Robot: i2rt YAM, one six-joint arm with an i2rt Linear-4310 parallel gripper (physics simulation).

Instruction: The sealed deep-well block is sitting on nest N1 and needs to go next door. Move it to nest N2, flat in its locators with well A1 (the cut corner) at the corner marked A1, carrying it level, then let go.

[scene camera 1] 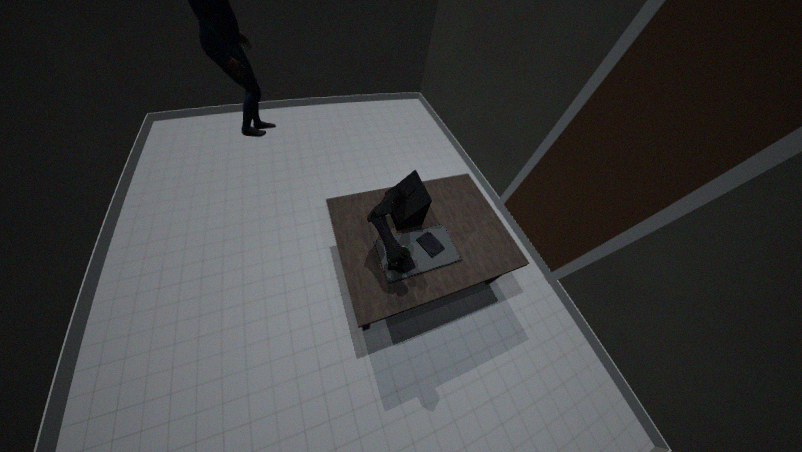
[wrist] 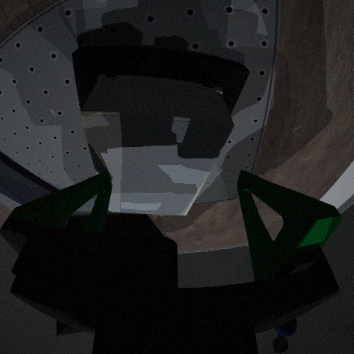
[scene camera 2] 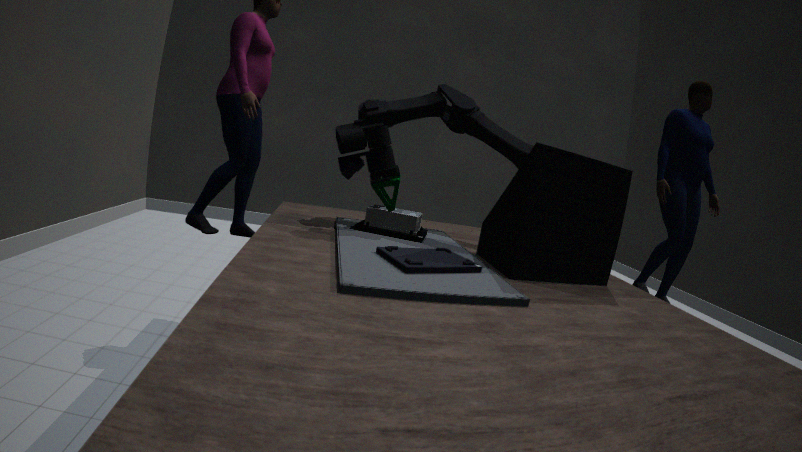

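Where they show: gripper, fingertip midpoint: (wrist: 174,177) (scene camera 2: 392,207); arm's base, origin of the base link: (scene camera 1: 402,196) (scene camera 2: 559,205).
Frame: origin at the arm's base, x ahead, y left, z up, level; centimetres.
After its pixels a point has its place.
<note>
The sealed deep-well block (scene camera 2: 399,221) {z -10.9, x 34.4, y -14.4 cm} (wrist: 155,172) {z -9.1, x 35.4, y -19.8 cm} is a pale box sitting on the black nest N1 (scene camera 2: 414,236) {z -13.3, x 31.5, y -10.8 cm} (wrist: 160,61) {z -13.3, x 41.3, y -22.1 cm}. The dark nest N2 (scene camera 1: 430,244) {z -13.3, x 34.7, y 5.7 cm} (scene camera 2: 440,261) {z -13.3, x 32.9, y 8.8 cm} (wrist: 19,181) {z -13.3, x 34.9, y 2.6 cm} lies beside it with raised corner locators and holds nothing. My gripper (scene camera 2: 391,208) {z -8.8, x 34.8, y -20.9 cm} (wrist: 174,177) {z -8.8, x 34.8, y -20.9 cm} is open, with green fingers pointing down at the block. In the wrist view the fingertips stand on either side of the block's lower end, with gaps; in scene camera 2 a tip overlaps its top edge. The cut corner and the A1 mark cannot be made out clearly.
Both nests stand on a grey perforated board (scene camera 1: 450,253) {z -14.4, x 45.6, y 15.6 cm} (scene camera 2: 359,275) {z -14.4, x 48.9, y 16.2 cm} (wrist: 45,107) {z -14.4, x 41.4, y -10.9 cm} on the wooden table (scene camera 1: 488,224) {z -15.7, x 36.5, y 58.6 cm} (scene camera 2: 393,359) {z -15.7, x 49.4, y 38.3 cm}. The arm's black base block (scene camera 1: 414,210) {z 2.3, x 14.9, y 0.6 cm} (scene camera 2: 553,224) {z -3.5, x 10.0, y 10.7 cm} stands beside the board. A person in pink (scene camera 2: 252,61) and one in blue (scene camera 2: 687,140) are beyond the table.
</note>
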